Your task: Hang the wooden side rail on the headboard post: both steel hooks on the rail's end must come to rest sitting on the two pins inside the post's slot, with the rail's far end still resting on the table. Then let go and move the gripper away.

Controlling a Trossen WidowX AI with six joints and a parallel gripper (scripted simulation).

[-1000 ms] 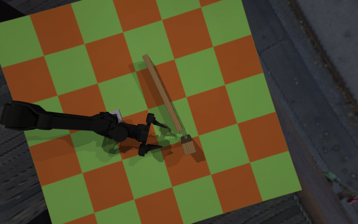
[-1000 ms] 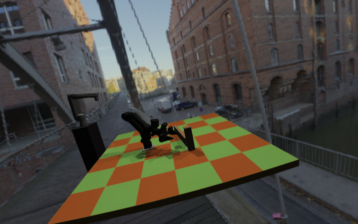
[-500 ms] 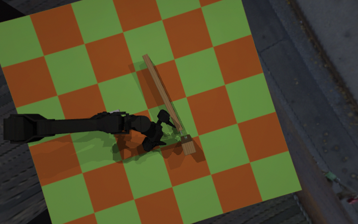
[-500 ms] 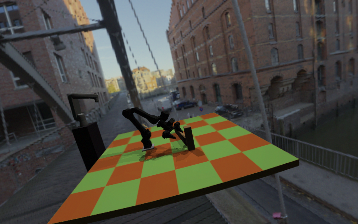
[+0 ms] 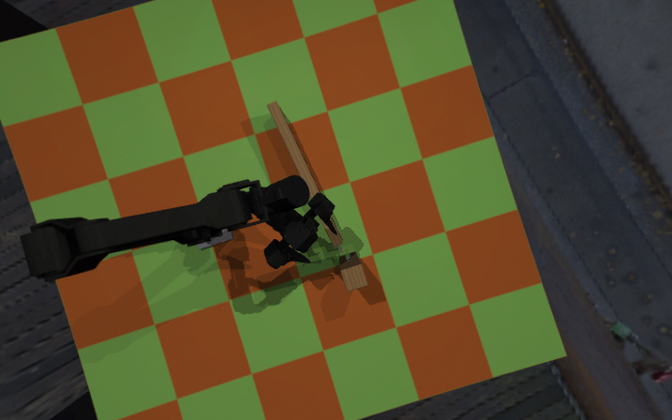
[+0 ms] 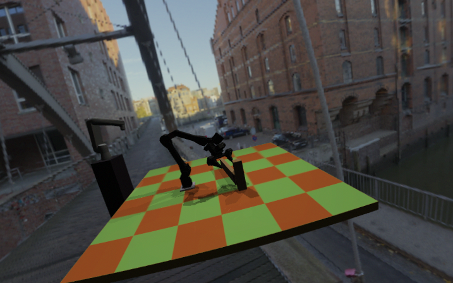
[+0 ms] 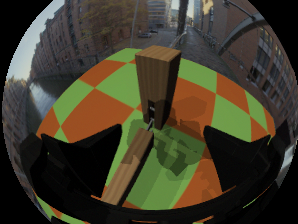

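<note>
Right now the headboard post is 7 cm to the right of my gripper tip, 6 cm below it and 6 cm ahead of it.
</note>
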